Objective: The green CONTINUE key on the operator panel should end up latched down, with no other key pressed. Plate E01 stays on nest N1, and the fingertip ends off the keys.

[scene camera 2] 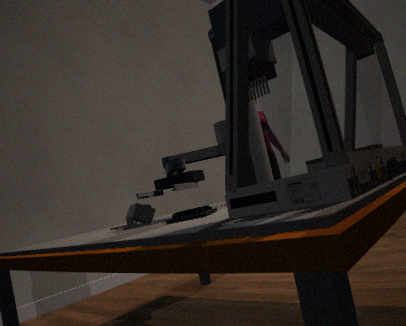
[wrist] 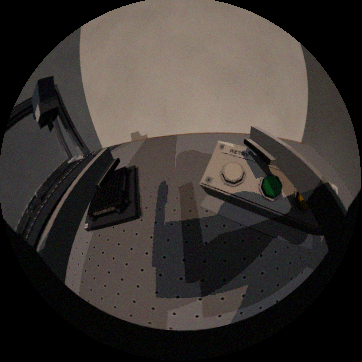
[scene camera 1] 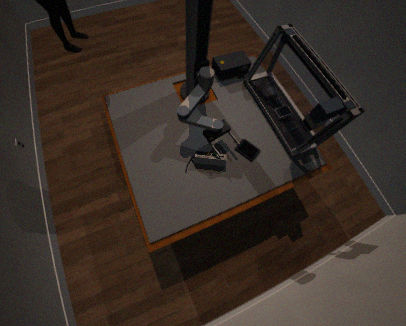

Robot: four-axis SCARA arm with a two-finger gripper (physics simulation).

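Observation:
The operator panel [scene camera 1: 210, 163] [scene camera 2: 140, 214] [wrist: 211, 176] is a sloped box on the table. In the wrist view its green key [wrist: 271, 186] sits between a large white key [wrist: 233, 172] and a partly hidden amber spot [wrist: 301, 201]. Whether the green key is latched down cannot be told. A dark plate [scene camera 1: 247, 149] [wrist: 111, 192] lies on its black nest [wrist: 133, 212], left of the panel in the wrist view; its label is not readable. My gripper [scene camera 1: 229, 149] [scene camera 2: 165, 192] [wrist: 179, 138] is open and empty above the table. Its right finger reaches over the panel, beside the green key, and hides part of it.
A tall gantry frame [scene camera 2: 237, 125] stands on the table; in scene camera 1 it is at the right. A dark box with a yellow spot [scene camera 1: 231, 61] is near the arm's column [scene camera 1: 196, 45]. A person [scene camera 1: 61, 30] [scene camera 2: 270, 137] stands beyond the table.

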